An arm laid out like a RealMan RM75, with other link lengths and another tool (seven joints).
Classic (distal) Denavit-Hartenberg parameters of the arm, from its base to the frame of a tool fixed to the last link. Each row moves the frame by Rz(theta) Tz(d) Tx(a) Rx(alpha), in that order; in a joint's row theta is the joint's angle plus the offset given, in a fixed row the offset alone. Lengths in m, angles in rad.
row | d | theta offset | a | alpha
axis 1 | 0.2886 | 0 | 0 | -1.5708
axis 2 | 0 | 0 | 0 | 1.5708
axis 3 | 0.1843 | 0 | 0 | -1.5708
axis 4 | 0 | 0 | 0 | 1.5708
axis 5 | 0.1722 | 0 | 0 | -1.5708
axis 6 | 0 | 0 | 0 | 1.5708
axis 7 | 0.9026 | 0.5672 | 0.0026 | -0.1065
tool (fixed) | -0.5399 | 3.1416 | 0 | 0
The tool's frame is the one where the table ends.
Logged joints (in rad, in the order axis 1, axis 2, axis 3, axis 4, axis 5, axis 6, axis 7), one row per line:
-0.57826, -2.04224, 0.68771, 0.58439, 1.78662, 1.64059, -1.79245
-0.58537, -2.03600, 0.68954, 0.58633, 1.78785, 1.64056, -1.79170
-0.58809, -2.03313, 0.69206, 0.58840, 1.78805, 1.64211, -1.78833
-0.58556, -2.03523, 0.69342, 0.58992, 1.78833, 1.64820, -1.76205
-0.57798, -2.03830, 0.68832, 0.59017, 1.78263, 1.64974, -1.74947
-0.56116, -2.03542, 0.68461, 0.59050, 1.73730, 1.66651, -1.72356
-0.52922, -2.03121, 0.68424, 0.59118, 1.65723, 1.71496, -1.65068
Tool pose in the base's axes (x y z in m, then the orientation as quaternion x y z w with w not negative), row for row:
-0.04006, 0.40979, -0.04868, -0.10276, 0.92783, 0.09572, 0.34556
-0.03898, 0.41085, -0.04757, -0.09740, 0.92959, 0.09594, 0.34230
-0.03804, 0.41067, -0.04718, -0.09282, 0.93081, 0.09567, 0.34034
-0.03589, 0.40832, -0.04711, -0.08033, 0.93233, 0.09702, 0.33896
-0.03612, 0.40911, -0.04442, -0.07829, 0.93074, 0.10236, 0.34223
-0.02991, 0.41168, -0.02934, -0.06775, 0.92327, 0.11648, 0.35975
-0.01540, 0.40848, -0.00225, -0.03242, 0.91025, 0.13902, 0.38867
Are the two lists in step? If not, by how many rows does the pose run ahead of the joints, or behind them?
They are in step.
